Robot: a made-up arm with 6 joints. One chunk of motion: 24 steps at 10 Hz.
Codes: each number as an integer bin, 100 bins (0 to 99) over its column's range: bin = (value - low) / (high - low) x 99, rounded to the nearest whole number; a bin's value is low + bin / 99 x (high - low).
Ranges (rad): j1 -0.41..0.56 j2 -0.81..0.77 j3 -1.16..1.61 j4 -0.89..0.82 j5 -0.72..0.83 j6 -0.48..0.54
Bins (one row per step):
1: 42 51 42 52 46 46
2: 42 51 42 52 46 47
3: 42 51 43 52 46 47
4: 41 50 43 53 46 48
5: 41 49 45 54 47 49
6: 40 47 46 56 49 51
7: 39 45 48 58 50 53
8: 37 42 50 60 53 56
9: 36 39 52 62 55 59
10: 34 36 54 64 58 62
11: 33 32 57 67 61 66
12: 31 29 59 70 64 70
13: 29 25 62 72 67 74
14: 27 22 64 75 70 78
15: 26 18 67 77 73 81
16: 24 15 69 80 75 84
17: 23 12 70 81 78 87
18: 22 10 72 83 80 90
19: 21 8 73 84 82 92
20: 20 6 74 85 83 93
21: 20 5 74 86 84 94
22: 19 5 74 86 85 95
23: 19 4 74 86 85 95
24: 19 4 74 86 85 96
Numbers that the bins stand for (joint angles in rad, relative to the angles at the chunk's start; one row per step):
1: 0.0015 0.0039 0.0152 0.0082 0.0002 -0.0061
2: 0.0015 0.0039 0.0152 0.0082 0.0002 0.0042
3: 0.0015 0.0039 0.0431 0.0082 0.0002 0.0042
4: -0.0083 -0.0120 0.0431 0.0255 0.0002 0.0145
5: -0.0083 -0.0280 0.0991 0.0427 0.0159 0.0248
6: -0.0181 -0.0599 0.1271 0.0773 0.0472 0.0455
7: -0.0279 -0.0918 0.1830 0.1118 0.0628 0.0661
8: -0.0475 -0.1397 0.2390 0.1464 0.1098 0.0970
9: -0.0573 -0.1876 0.2949 0.1809 0.1411 0.1279
10: -0.0769 -0.2355 0.3509 0.2155 0.1881 0.1588
11: -0.0867 -0.2993 0.4348 0.2673 0.2351 0.2000
12: -0.1063 -0.3472 0.4908 0.3191 0.2820 0.2412
13: -0.1259 -0.4110 0.5747 0.3536 0.3290 0.2824
14: -0.1455 -0.4589 0.6307 0.4055 0.3760 0.3236
15: -0.1553 -0.5227 0.7146 0.4400 0.4229 0.3545
16: -0.1748 -0.5706 0.7706 0.4918 0.4542 0.3855
17: -0.1846 -0.6185 0.7986 0.5091 0.5012 0.4164
18: -0.1944 -0.6504 0.8545 0.5436 0.5325 0.4473
19: -0.2042 -0.6823 0.8825 0.5609 0.5638 0.4679
20: -0.2140 -0.7142 0.9105 0.5782 0.5795 0.4782
21: -0.2140 -0.7302 0.9105 0.5955 0.5952 0.4885
22: -0.2238 -0.7302 0.9105 0.5955 0.6108 0.4988
23: -0.2238 -0.7462 0.9105 0.5955 0.6108 0.4988
24: -0.2238 -0.7462 0.9105 0.5955 0.6108 0.5091

